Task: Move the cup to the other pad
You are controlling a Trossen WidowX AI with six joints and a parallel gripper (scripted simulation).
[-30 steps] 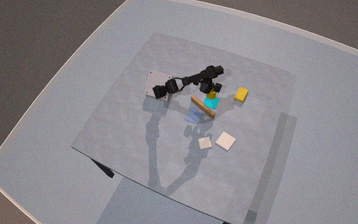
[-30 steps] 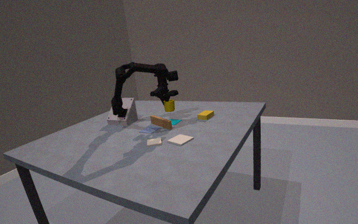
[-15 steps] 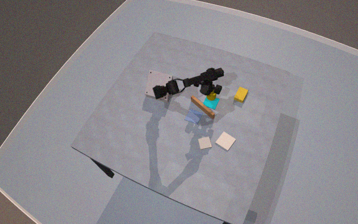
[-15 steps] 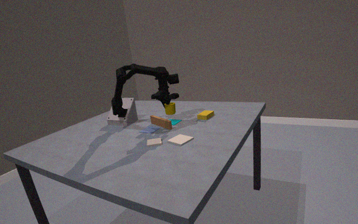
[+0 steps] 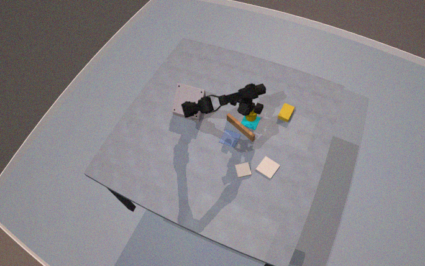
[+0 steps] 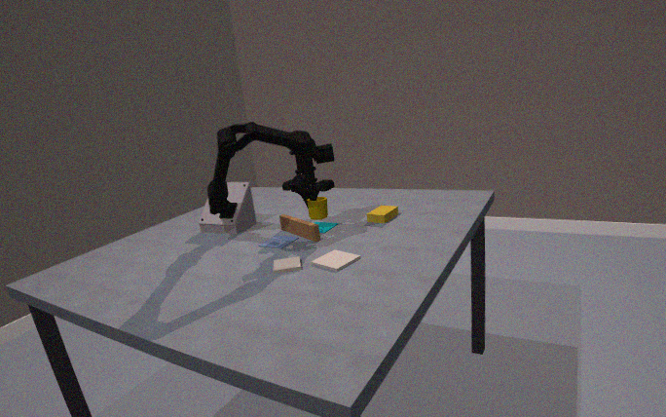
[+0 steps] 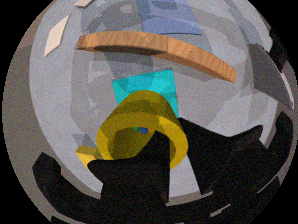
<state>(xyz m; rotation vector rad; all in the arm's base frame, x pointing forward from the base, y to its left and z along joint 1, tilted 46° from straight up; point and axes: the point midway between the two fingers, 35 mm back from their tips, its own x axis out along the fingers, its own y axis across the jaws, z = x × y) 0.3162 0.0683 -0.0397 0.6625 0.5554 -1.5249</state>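
The teal pad is 80 mm below my gripper tip and 30 mm ahead of it. Also, from my gripper tip: blue marble (30 mm ahead, 20 mm to the left, 20 mm below); yellow cup (20 mm ahead); wooden bar (80 mm to the right, 50 mm below, 10 mm behind).
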